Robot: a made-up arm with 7 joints. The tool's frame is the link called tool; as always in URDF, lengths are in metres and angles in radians.
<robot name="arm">
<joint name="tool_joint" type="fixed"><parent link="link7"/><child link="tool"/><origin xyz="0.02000 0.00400 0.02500" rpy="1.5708 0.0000 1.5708"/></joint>
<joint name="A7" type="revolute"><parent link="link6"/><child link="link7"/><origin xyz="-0.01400 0.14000 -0.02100" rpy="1.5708 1.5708 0.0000"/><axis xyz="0 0 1"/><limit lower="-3.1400" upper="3.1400" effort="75" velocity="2.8"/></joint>
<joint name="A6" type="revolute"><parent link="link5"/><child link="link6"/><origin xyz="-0.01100 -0.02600 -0.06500" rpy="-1.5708 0.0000 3.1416"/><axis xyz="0 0 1"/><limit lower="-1.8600" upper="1.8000" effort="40" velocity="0.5"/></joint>
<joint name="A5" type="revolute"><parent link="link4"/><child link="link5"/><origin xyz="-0.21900 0.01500 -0.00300" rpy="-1.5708 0.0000 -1.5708"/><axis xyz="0 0 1"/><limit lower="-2.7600" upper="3.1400" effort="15" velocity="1.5"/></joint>
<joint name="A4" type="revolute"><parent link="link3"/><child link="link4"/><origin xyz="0.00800 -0.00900 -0.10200" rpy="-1.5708 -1.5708 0.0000"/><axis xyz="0 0 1"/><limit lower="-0.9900" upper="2.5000" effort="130" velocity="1.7"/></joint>
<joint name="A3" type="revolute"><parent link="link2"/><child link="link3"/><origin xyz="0.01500 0.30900 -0.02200" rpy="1.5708 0.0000 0.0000"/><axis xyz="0 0 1"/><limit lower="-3.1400" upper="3.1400" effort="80" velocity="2.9"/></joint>
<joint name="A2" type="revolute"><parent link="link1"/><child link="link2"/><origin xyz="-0.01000 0.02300 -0.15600" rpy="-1.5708 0.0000 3.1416"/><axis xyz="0 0 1"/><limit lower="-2.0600" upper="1.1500" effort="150" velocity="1.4"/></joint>
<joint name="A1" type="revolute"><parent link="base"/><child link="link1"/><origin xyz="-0.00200 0.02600 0.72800" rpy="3.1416 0.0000 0.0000"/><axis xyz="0 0 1"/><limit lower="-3.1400" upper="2.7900" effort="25" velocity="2.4"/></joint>
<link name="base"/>
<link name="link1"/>
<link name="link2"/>
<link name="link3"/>
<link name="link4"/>
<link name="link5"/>
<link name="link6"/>
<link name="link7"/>
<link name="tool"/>
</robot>
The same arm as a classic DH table. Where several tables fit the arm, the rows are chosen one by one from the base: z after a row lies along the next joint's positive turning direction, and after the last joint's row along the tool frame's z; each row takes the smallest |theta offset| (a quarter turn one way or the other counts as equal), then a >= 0, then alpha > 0; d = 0 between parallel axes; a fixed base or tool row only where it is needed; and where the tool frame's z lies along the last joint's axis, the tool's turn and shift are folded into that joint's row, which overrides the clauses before.
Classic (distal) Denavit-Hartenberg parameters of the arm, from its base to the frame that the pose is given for. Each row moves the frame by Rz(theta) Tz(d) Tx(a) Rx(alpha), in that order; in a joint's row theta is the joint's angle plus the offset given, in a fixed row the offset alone. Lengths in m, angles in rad.
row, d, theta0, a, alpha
base (fixed), 0, -1.494, -0.0261, 3.1416
A1, -0.884, -1.494, -0.01, 1.5708
A2, -0.045, 0, -0.015, -1.5708
A3, -0.411, 0, -0.008, 1.5708
A4, -0.012, 0, -0.015, -1.5708
A5, -0.284, 0, -0.011, 1.5708
A6, 0.005, 0, 0.014, -1.5708
A7, -0.115, 0, -0.004, -1.5708
tool (fixed), 0.02, -3.1416, 0, 0
Joint limits (rad, base to tool): -3.14..2.79 -2.06..1.15 -3.14..3.14 -0.99..2.5 -2.76..3.14 -1.86..1.8 -3.14..3.14

